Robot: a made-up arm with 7 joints. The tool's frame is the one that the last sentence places.
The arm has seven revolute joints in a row. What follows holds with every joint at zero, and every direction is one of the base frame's.
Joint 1 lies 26.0 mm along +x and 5.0 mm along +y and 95.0 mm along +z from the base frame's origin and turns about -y.
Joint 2 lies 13.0 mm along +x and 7.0 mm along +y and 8.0 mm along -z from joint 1 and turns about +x.
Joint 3 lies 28.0 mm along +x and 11.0 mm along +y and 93.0 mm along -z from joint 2 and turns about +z.
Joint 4 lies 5.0 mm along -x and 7.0 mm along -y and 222.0 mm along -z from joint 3 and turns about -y.
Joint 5 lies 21.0 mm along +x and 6.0 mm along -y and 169.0 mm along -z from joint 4 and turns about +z.
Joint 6 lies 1.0 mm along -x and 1.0 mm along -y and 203.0 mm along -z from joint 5 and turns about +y.
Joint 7 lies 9.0 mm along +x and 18.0 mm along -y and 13.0 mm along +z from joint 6 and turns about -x.
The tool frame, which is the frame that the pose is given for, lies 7.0 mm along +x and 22.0 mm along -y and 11.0 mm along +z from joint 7; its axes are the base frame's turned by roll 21.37, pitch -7.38 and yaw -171.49 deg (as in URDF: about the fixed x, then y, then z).
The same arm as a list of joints. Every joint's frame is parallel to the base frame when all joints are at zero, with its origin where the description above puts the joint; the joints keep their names.
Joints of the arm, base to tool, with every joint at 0 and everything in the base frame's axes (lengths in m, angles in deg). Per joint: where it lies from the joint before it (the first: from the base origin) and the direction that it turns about. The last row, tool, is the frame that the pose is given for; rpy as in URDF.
joint 1: origin 0.0260 0.0050 0.0950 axis 0 -1 0
joint 2: origin 0.0130 0.0070 -0.0080 axis 1 0 0
joint 3: origin 0.0280 0.0110 -0.0930 axis 0 0 1
joint 4: origin -0.0050 -0.0070 -0.2220 axis 0 -1 0
joint 5: origin 0.0210 -0.0060 -0.1690 axis 0 0 1
joint 6: origin -0.0010 -0.0010 -0.2030 axis 0 1 0
joint 7: origin 0.0090 -0.0180 0.0130 axis -1 0 0
tool: origin 0.0070 -0.0220 0.0110 rpy 21.37 -7.38 -171.49

